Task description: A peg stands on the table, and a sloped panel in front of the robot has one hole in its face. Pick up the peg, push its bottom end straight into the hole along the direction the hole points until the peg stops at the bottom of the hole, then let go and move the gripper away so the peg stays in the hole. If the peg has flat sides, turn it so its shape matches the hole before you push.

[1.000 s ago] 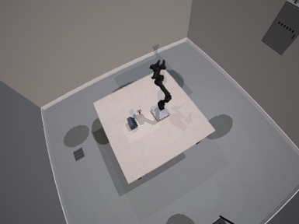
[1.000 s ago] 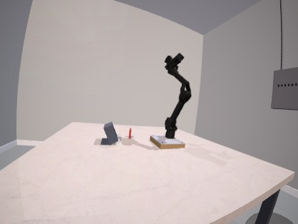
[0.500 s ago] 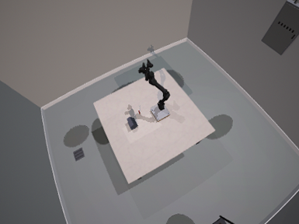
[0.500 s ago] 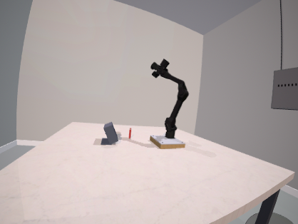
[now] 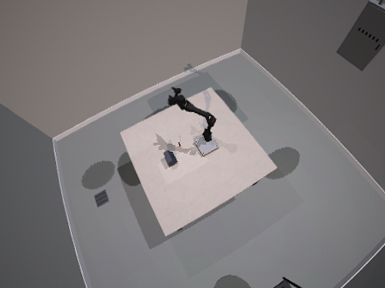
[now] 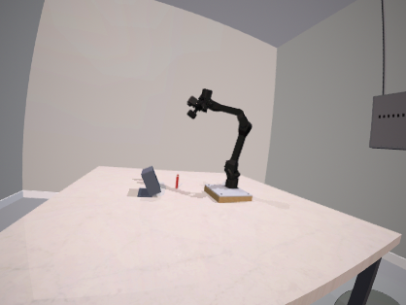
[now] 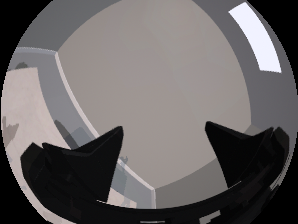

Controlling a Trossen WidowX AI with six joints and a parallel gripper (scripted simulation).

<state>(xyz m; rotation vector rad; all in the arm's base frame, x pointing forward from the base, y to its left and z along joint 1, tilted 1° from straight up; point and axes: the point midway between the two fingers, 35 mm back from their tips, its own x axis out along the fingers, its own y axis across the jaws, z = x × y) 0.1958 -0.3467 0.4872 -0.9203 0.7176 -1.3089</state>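
The peg lies 110 mm ahead of my gripper tip, 290 mm to the left of it and 480 mm below it. Round my gripper tip: panel: 260 mm ahead, 400 mm to the left, 470 mm below.
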